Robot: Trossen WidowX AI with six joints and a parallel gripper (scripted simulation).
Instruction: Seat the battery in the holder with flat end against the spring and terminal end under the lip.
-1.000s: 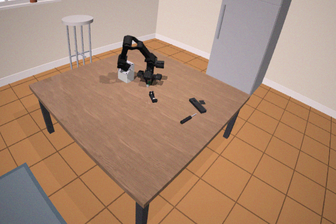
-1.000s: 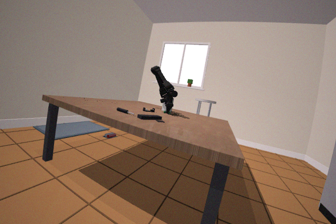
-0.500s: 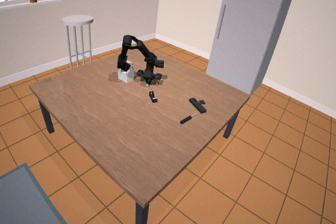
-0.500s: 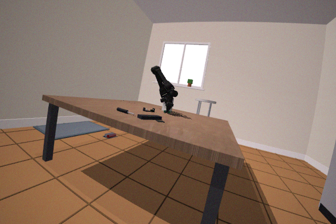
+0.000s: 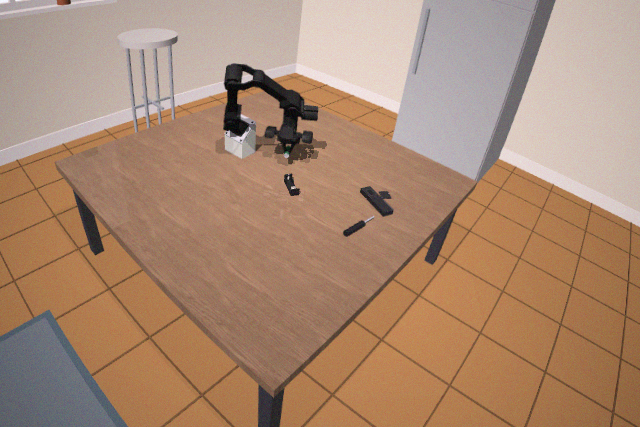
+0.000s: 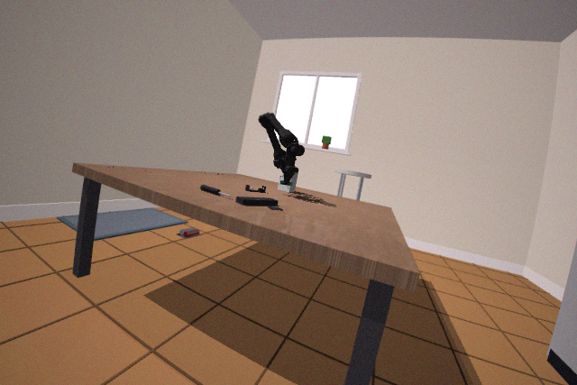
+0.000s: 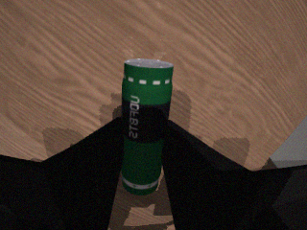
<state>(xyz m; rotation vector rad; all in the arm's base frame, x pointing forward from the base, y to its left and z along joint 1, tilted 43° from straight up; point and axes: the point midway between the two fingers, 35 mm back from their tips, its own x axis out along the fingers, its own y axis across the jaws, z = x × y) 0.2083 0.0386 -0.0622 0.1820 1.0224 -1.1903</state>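
Right now the grey metal contact is 14 cm ahead of my gripper tip, 12 cm to the right of it and 4 cm below it. Also, from my gripper tip: black flat device: 40 cm ahead, 6 cm to the left, 4 cm below; black-handled screwdriver: 44 cm ahead, 10 cm to the right, 5 cm below.
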